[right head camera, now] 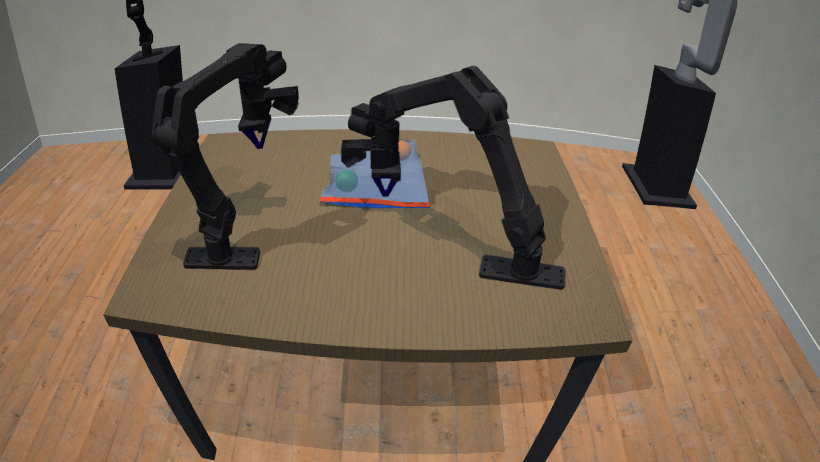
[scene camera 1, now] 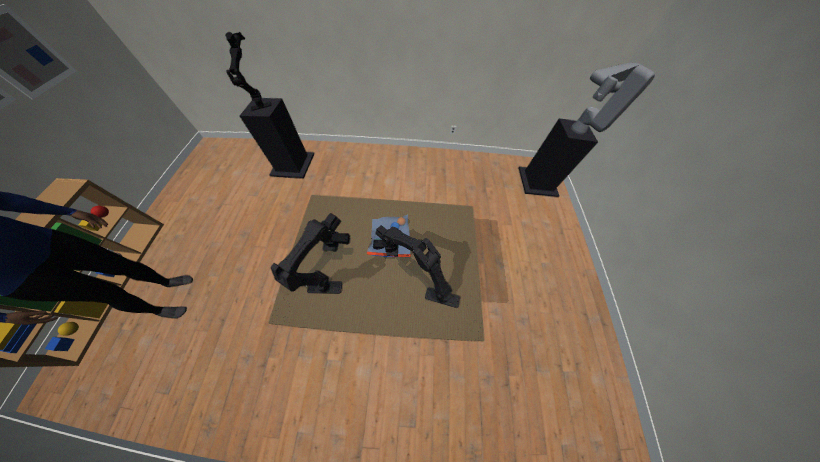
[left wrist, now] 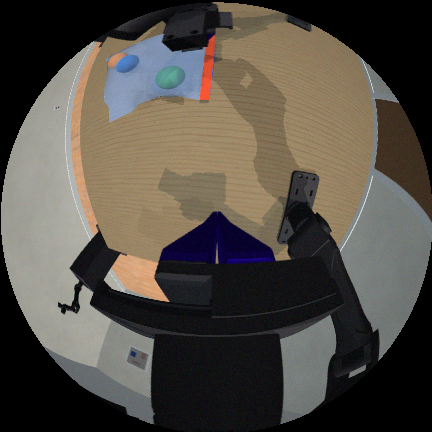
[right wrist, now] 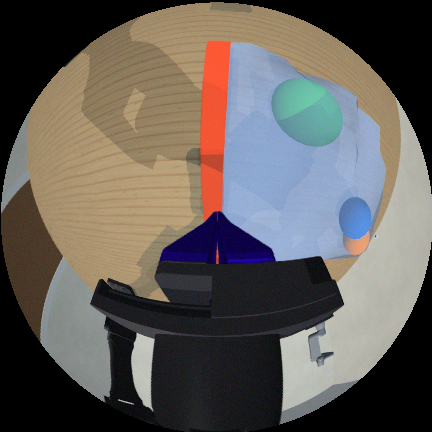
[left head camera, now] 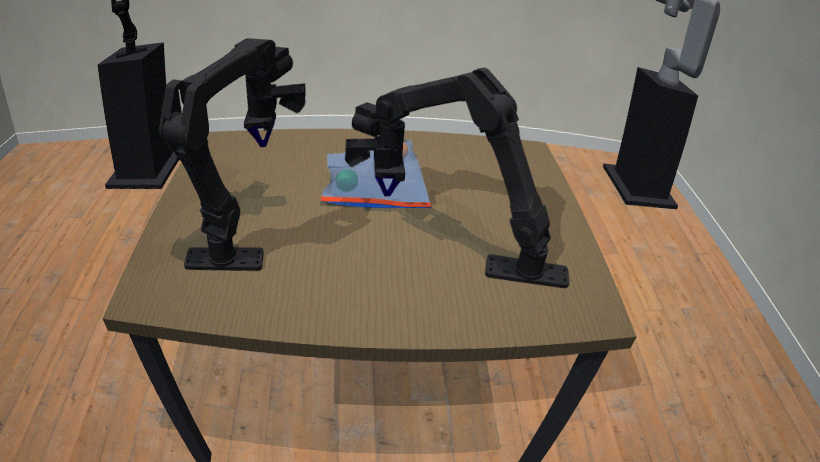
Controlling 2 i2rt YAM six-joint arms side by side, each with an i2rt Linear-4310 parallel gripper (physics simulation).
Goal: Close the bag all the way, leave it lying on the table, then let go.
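The translucent blue bag (left head camera: 367,189) (right head camera: 364,192) (left wrist: 145,87) (right wrist: 270,165) lies on the table, holding a green ball (left head camera: 346,180) (right wrist: 307,112), a blue ball (left wrist: 128,63) (right wrist: 355,218) and an orange ball (right head camera: 403,149) (right wrist: 356,244). Its red strip (left head camera: 355,200) (right wrist: 212,120) runs along the near edge; a blue strip (left head camera: 367,206) shows beneath it. I cannot tell how fully it is closed. My right gripper (left head camera: 387,193) (right head camera: 385,193) (right wrist: 216,217) is shut and empty, low over the strip; contact is unclear. My left gripper (left head camera: 262,144) (right head camera: 259,146) (left wrist: 216,217) is shut and empty, raised left of the bag.
The brown table (left head camera: 367,304) carries both arm bases (left head camera: 246,259) (left head camera: 555,276). Two dark pedestals (left head camera: 129,120) (left head camera: 654,137) with other arms stand behind it. A person (scene camera 1: 74,252) and a wooden shelf (scene camera 1: 143,223) are at the left in scene camera 1.
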